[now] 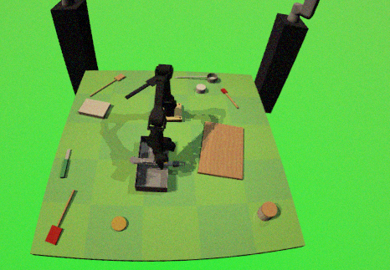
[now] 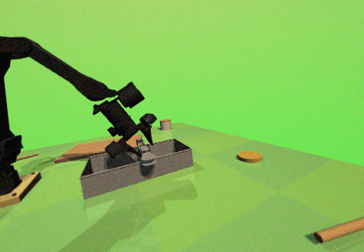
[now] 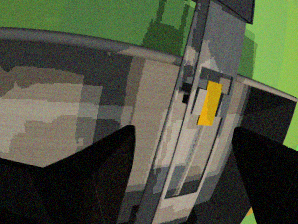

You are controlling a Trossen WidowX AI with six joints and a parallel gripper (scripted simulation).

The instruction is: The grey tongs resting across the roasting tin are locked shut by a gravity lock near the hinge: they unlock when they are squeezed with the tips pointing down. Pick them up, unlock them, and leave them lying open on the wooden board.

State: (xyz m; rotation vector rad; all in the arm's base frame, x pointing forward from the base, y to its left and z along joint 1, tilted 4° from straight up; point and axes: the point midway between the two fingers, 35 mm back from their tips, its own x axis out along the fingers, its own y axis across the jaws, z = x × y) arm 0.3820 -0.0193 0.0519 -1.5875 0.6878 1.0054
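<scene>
My gripper tip is now 20 mm to the right of the yellow lock piece, 20 mm below it and 10 mm past it. From my gripper tip the other things lie so: grey roasting tin (40 mm to the right, 30 mm behind, 20 mm below); then red spatula (460 mm to the right, 320 mm ahead, 40 mm below); then wooden board (340 mm to the left, 160 mm behind, 40 mm below).
</scene>
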